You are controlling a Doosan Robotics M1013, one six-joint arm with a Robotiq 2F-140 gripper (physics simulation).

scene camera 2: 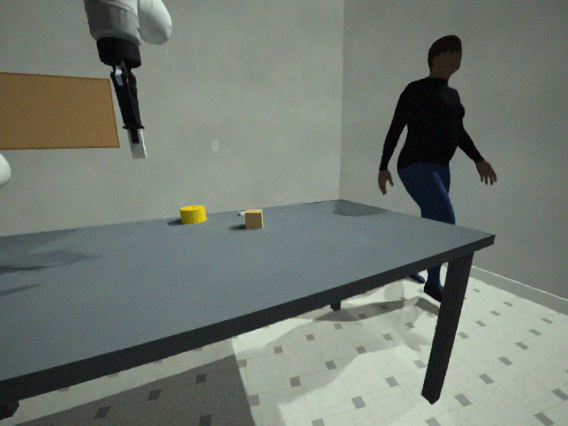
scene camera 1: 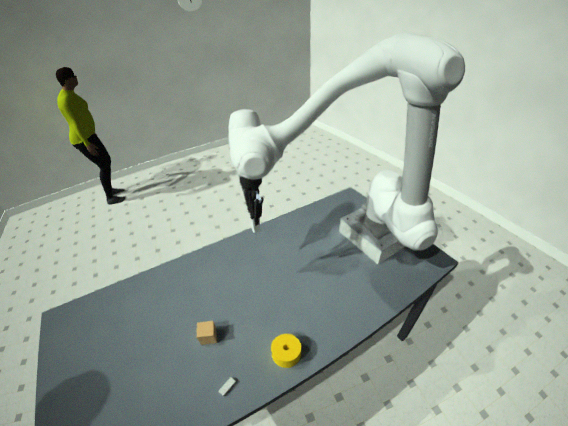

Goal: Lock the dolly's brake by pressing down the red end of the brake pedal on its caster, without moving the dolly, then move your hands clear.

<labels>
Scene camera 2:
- gripper: 140, 158
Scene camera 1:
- gripper: 256, 231
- yellow cylinder: 286, 349
</labels>
